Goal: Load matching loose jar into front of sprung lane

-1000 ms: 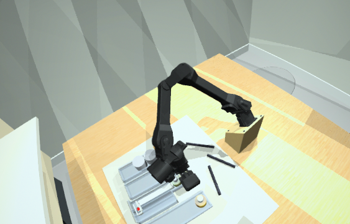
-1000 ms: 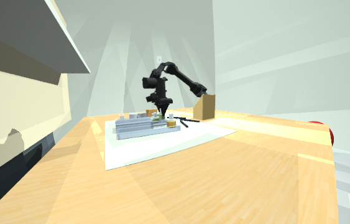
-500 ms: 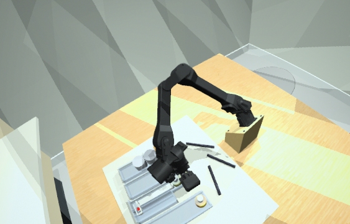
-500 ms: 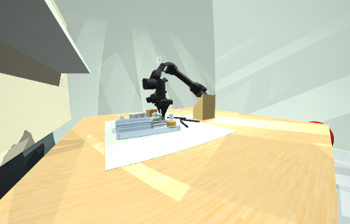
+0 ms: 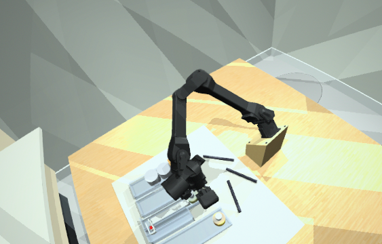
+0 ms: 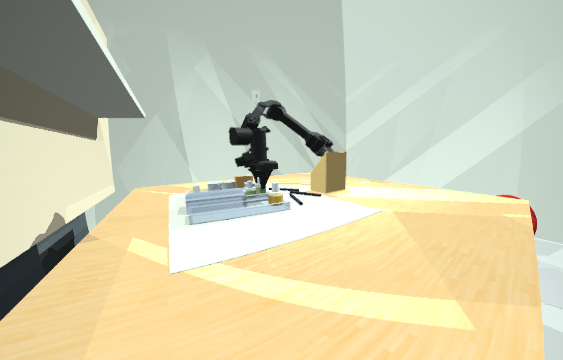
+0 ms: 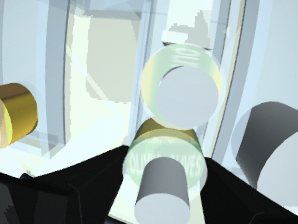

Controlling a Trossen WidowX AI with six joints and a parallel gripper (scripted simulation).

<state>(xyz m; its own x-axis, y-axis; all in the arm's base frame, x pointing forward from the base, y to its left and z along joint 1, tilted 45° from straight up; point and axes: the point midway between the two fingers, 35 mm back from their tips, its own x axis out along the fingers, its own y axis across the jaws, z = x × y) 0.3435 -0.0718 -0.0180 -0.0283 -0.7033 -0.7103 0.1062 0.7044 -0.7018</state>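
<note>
My gripper tip is 140 mm short of the grey lane rack, 10 mm to the right of it and 20 mm above it. From my gripper tip the other things lie so: red-marked part 230 mm ahead, 10 mm to the left, 30 mm above; then brown block 10 mm behind, 170 mm to the right.
</note>
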